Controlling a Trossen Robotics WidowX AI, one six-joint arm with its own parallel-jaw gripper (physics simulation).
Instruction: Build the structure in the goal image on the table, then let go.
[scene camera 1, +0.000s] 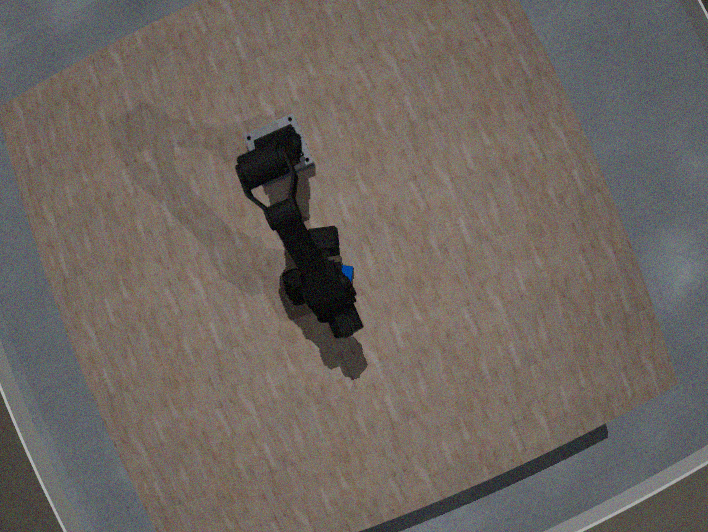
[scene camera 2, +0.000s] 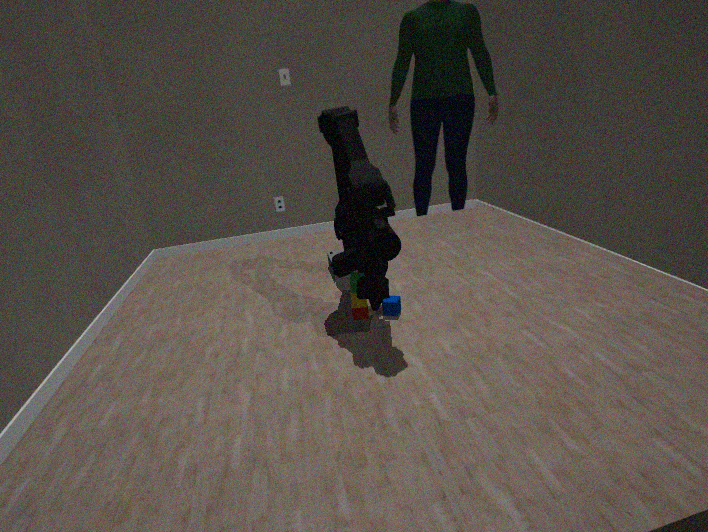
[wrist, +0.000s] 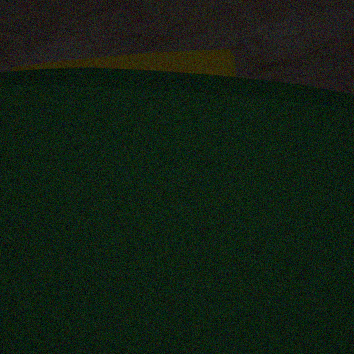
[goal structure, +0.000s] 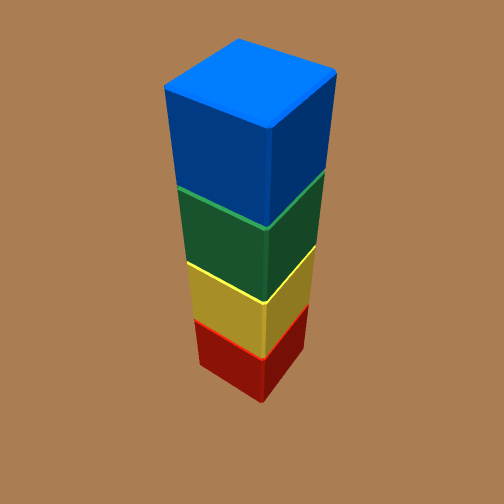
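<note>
A red cube (scene camera 2: 360, 313), a yellow cube (scene camera 2: 358, 300) (wrist: 200, 63) and a green cube (scene camera 2: 356, 282) (wrist: 175, 215) stand stacked, red lowest and green on top. The green cube is very close to the wrist camera and fills most of its view. A blue cube (scene camera 2: 391, 307) (scene camera 1: 347, 272) is apart from the stack, low at its right in scene camera 2. My gripper (scene camera 2: 376, 303) points down, with a fingertip low between the stack and the blue cube. It is open and holds nothing. The wrist view does not show the fingers, and the arm hides them from above.
The arm's grey base plate (scene camera 1: 289, 120) (scene camera 2: 331, 256) stands behind the cubes. The arm reaches over the stack and hides it in scene camera 1. A dark strip (scene camera 1: 492, 480) runs along the wooden surface's lower edge. A person (scene camera 2: 443, 57) stands by the back wall.
</note>
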